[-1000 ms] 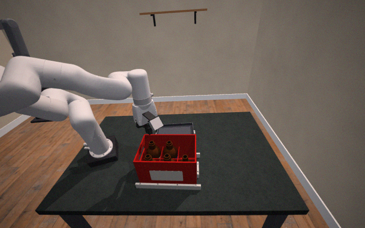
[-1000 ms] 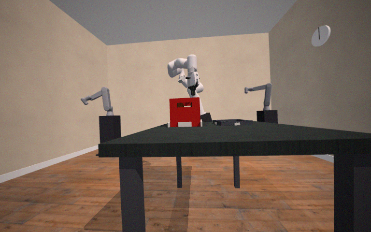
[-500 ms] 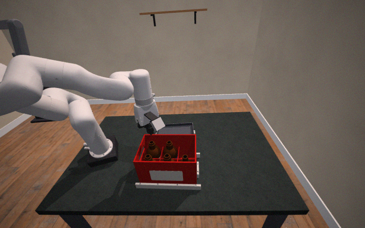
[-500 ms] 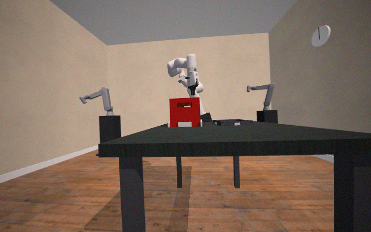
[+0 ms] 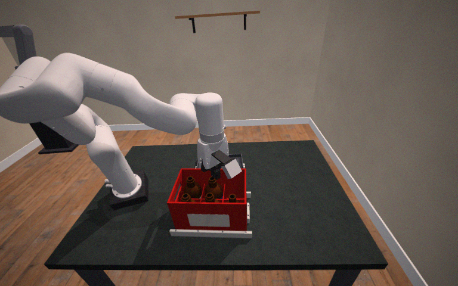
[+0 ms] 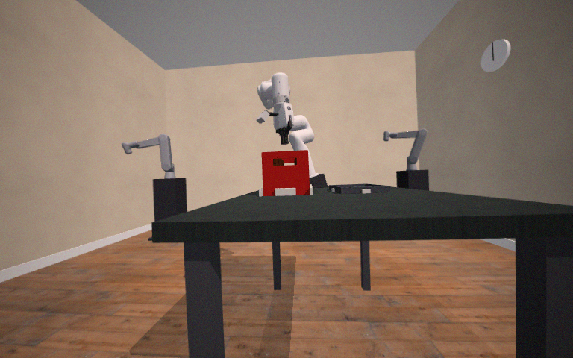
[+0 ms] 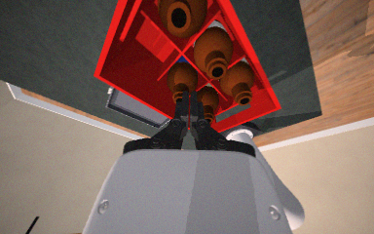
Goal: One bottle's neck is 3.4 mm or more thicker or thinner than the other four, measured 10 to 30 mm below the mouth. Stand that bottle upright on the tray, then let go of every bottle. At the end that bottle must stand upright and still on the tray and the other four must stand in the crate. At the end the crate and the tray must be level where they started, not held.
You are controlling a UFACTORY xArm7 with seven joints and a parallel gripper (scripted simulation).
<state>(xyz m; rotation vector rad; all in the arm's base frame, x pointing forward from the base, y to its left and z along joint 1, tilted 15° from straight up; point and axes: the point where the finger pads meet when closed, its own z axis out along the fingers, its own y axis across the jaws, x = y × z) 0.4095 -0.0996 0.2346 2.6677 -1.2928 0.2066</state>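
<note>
Right now the crate is 30 mm behind my hand, 10 mm to the left of it and 160 mm below it. Round my hand: tray 310 mm to the left, 230 mm below.
</note>
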